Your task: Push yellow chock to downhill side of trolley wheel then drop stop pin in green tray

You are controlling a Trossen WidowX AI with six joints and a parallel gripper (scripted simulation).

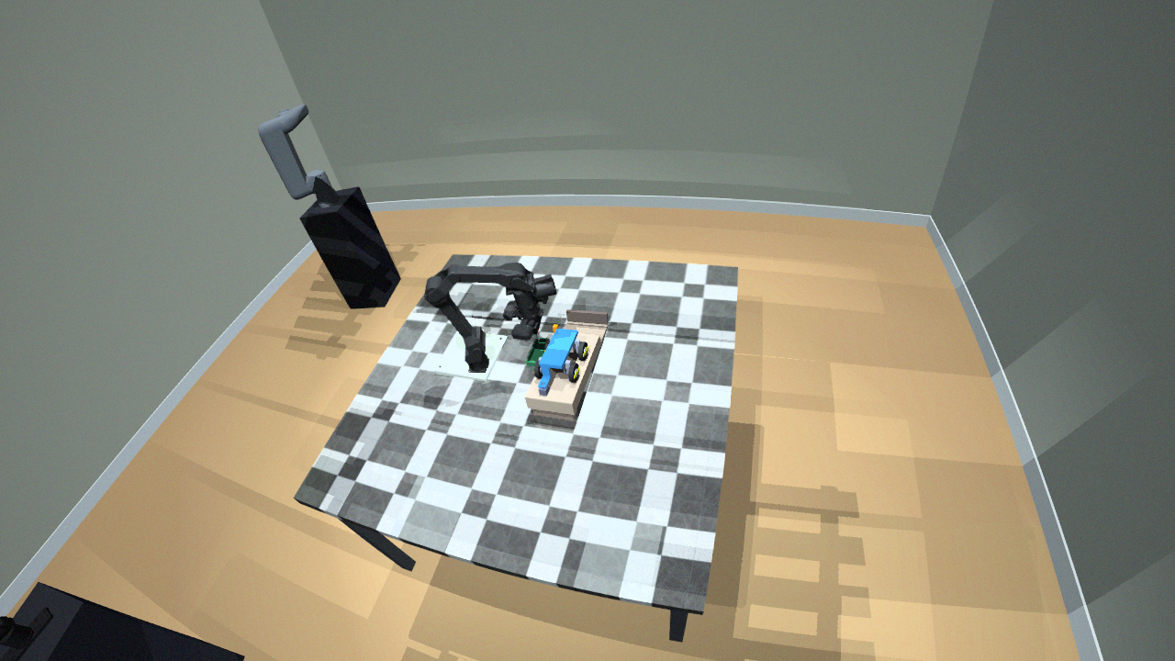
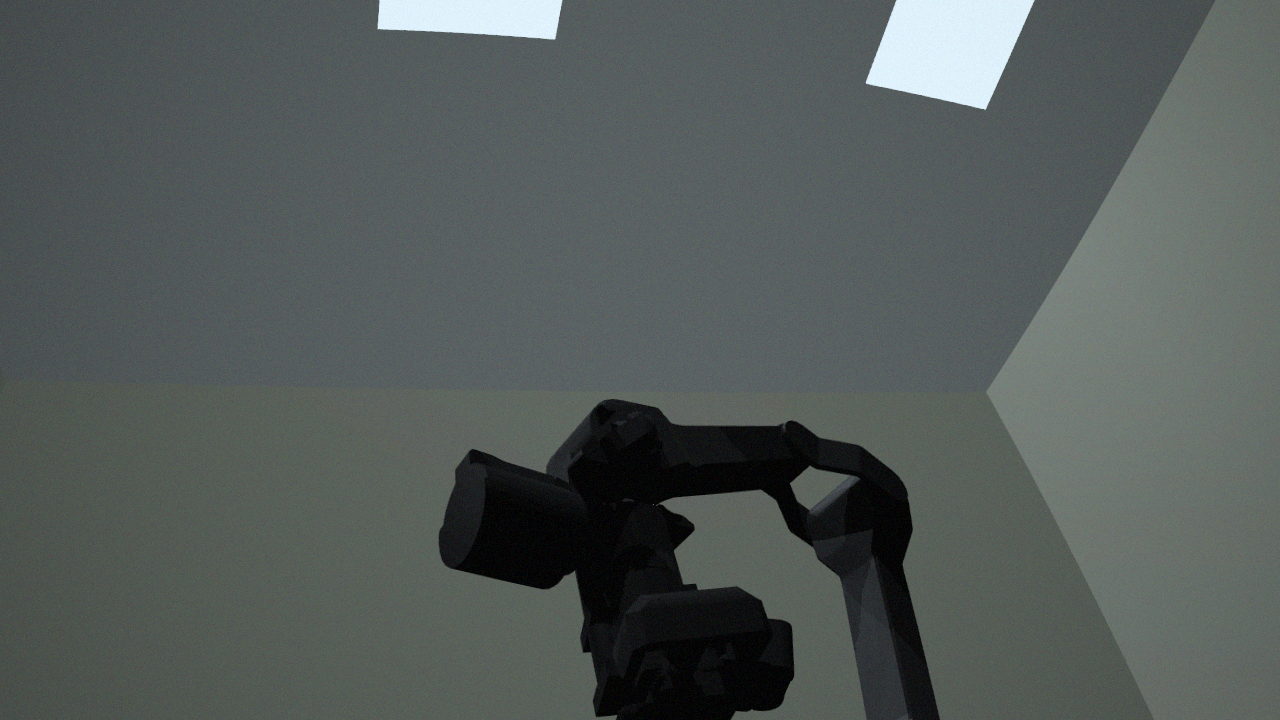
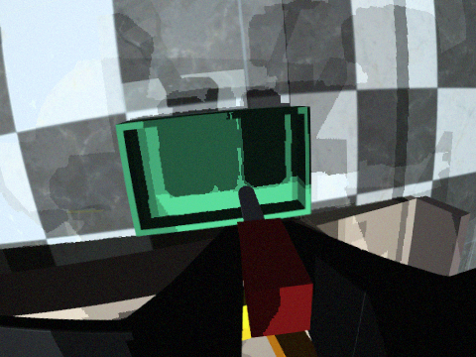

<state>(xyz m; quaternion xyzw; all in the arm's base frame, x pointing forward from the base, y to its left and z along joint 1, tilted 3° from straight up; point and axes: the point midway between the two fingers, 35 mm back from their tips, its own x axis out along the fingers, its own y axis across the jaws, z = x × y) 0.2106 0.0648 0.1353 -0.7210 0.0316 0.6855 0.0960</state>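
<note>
My gripper tip is 6 cm short of the yellow chock, 2 cm to the left of it and 2 cm above it. Round my gripper tip: blue-topped trolley: 10 cm ahead, 12 cm to the right, 1 cm above; red-headed stop pin: right at my gripper tip.
</note>
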